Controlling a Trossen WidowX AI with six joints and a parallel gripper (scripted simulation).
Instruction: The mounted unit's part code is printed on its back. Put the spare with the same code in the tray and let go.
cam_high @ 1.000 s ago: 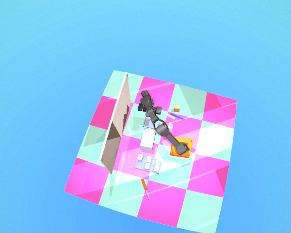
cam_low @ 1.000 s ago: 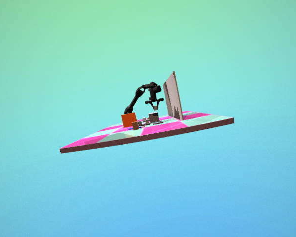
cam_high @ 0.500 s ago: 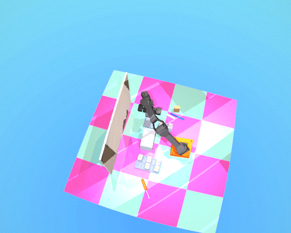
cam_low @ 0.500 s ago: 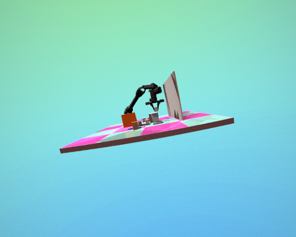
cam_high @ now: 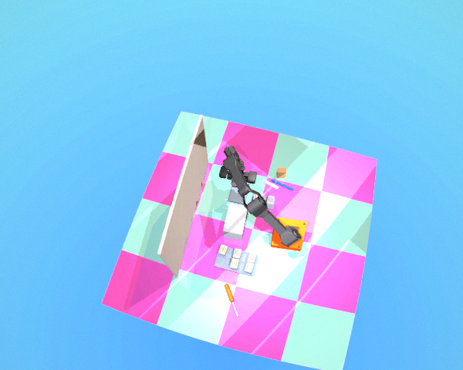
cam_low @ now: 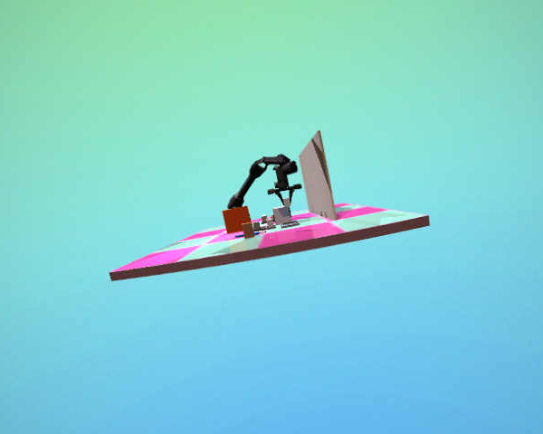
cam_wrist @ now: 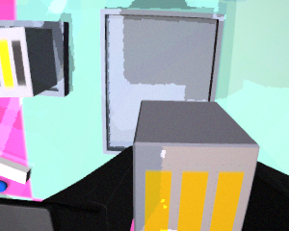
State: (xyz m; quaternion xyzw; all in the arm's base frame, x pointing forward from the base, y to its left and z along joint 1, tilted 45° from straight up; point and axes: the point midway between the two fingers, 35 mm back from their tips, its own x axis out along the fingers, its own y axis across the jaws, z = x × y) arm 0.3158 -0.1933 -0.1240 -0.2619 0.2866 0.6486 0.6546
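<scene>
Right now my gripper tip is 1 cm past the pale blue tray, 1 cm to the right of it and 11 cm above it. Round my gripper tip: blue pen: 24 cm behind, 8 cm to the right, 11 cm below; tan cube: 23 cm behind, 14 cm to the right, 8 cm below; mounted unit: 2 cm behind, 21 cm to the left, 6 cm below.
</scene>
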